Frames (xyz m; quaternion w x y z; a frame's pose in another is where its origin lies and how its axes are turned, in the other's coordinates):
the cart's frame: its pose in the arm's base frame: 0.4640 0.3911 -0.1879 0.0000 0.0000 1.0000 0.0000
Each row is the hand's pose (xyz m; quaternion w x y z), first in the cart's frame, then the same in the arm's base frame.
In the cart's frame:
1: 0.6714 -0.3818 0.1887 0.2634 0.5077 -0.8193 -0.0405
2: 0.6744 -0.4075 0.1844 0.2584 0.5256 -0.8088 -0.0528
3: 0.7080 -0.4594 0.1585 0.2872 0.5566 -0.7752 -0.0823
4: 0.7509 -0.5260 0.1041 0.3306 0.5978 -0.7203 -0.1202
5: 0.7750 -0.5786 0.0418 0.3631 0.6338 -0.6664 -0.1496
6: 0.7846 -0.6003 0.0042 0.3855 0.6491 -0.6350 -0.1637
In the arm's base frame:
1: -0.2074 0.0093 -0.3766 0.8193 -0.0405 0.2634 -0.5077
2: -0.2104 -0.0164 -0.3723 0.8088 -0.0528 0.2584 -0.5256
3: -0.2440 -0.0683 -0.3464 0.7752 -0.0823 0.2872 -0.5566
4: -0.2869 -0.1349 -0.2920 0.7203 -0.1202 0.3306 -0.5978
5: -0.3110 -0.1875 -0.2297 0.6664 -0.1496 0.3631 -0.6338
6: -0.3206 -0.2092 -0.1921 0.6350 -0.1637 0.3855 -0.6491

